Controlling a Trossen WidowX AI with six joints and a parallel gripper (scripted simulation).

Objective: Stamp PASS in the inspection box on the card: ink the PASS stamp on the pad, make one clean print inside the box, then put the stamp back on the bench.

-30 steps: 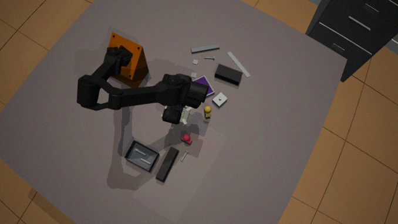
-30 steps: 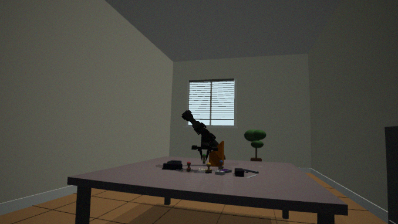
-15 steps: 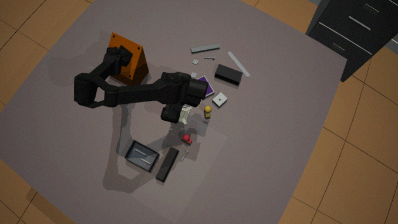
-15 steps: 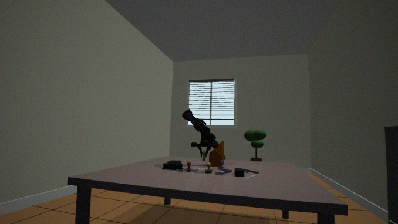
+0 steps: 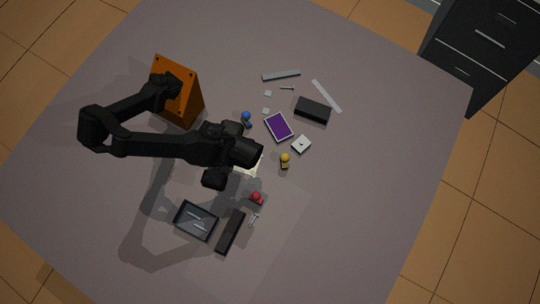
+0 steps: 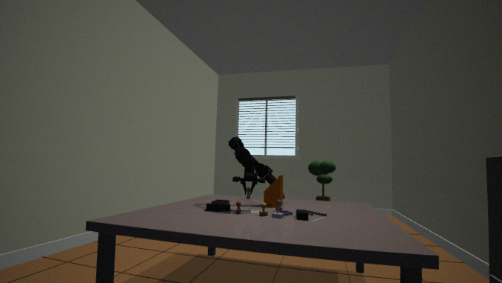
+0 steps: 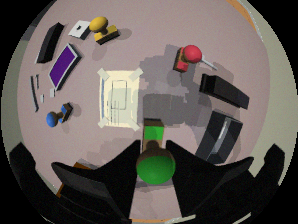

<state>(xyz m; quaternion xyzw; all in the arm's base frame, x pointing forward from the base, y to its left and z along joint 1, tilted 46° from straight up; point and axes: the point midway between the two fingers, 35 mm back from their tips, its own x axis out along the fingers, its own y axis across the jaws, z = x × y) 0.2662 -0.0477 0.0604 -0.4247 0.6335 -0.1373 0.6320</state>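
The cream card lies 10 mm ahead of my gripper tip, 60 mm to the left of it and 90 mm below it. Also, from my gripper tip: red stamp: 110 mm ahead, 10 mm to the right, 70 mm below; green-knobbed stamp: right at my gripper tip; yellow stamp: 110 mm ahead, 130 mm to the left, 70 mm below.
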